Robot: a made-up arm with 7 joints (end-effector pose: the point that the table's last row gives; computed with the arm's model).
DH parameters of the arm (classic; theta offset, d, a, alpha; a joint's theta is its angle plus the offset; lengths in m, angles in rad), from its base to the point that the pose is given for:
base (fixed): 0 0 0 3.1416
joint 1: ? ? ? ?
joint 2: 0 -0.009 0 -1.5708
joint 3: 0 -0.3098 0 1.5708
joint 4: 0 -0.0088 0 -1.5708
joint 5: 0 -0.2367 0 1.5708
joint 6: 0 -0.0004 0 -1.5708
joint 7: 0 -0.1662 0 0
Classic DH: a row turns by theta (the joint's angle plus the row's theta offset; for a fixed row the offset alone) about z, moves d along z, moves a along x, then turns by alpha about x.
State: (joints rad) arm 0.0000 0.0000 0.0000 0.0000 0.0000 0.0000 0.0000
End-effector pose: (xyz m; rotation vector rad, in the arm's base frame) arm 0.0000 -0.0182 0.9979 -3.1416 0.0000 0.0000
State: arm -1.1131 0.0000 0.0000 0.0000 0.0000 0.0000 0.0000
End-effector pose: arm 0.0163 -0.0080 0.9979 -2.6675 -1.6596 0.0000
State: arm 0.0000 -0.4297 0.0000 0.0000 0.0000 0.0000 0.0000
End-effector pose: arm -0.2969 -0.0182 0.9331 -3.0694 0.0000 -0.6698
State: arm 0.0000 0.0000 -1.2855 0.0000 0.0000 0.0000 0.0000
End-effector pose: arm 0.0088 -0.0116 0.9979 -2.5147 -1.8831 0.0000
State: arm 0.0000 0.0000 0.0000 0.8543 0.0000 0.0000 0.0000
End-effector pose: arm 0.3038 -0.0182 0.8596 -2.8593 0.0000 1.3015
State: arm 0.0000 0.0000 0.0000 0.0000 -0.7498 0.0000 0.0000
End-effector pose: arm 0.0003 -0.0181 0.9979 -2.9234 -1.1504 0.0000
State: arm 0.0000 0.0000 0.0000 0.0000 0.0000 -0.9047 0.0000
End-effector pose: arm -0.1307 -0.0182 0.9344 -2.8256 0.0000 -1.3731
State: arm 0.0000 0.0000 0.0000 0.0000 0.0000 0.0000 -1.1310
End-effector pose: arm 0.0000 -0.0182 0.9979 -2.6525 -1.6834 0.0000
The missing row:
joint 1: 0 -0.2852 0 1.5708
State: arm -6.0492 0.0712 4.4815 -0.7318 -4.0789 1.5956 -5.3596
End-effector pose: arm 0.1681 -0.2448 0.6874 -1.4090 0.6016 2.5588
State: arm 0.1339 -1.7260 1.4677 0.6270 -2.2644 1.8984 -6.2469
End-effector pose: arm -0.5269 0.0472 0.3185 2.2339 0.3062 -0.0175
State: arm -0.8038 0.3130 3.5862 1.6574 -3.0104 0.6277 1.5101
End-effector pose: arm -0.2545 -0.0483 0.7468 -2.0786 1.3558 -0.5847
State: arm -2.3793 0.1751 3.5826 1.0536 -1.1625 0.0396 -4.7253
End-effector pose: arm 0.0625 -0.2584 0.8390 -1.8163 1.7592 1.1193
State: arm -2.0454 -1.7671 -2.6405 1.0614 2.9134 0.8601 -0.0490
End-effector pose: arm 0.1211 -0.5406 -0.0193 -1.0157 -0.8516 -0.8356
